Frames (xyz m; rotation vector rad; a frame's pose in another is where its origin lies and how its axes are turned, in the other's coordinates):
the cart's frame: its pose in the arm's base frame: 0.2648 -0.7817 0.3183 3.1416 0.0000 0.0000
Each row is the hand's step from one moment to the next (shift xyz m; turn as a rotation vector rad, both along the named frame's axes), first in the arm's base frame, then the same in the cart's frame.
Working: the arm's base frame: its pose in the cart's frame: -0.2648 -0.7817 0.3183 3.1416 0.0000 0.0000

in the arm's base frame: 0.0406 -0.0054 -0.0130 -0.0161 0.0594 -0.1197
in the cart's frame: 0.0406 0.0054 0.0130 -0.0161 -0.0594 0.1197
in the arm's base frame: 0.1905 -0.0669 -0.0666 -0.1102 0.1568 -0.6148
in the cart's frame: 0.1905 0.0669 0.0666 -0.1102 -0.1568 0.6148
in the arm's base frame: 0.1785 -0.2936 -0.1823 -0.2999 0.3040 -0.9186
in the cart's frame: 0.1785 0.2936 0.1823 -0.2999 -0.3040 0.9186
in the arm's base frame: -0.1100 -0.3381 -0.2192 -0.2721 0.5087 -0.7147
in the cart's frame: -0.1100 0.3381 0.2192 -0.2721 -0.5087 0.7147
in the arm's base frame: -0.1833 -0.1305 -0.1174 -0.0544 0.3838 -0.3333
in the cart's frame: -0.1833 0.1305 0.1174 -0.0544 -0.3838 0.3333
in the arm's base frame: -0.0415 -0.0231 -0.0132 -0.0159 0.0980 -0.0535
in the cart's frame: -0.0415 0.0231 0.0132 -0.0159 -0.0980 0.0535
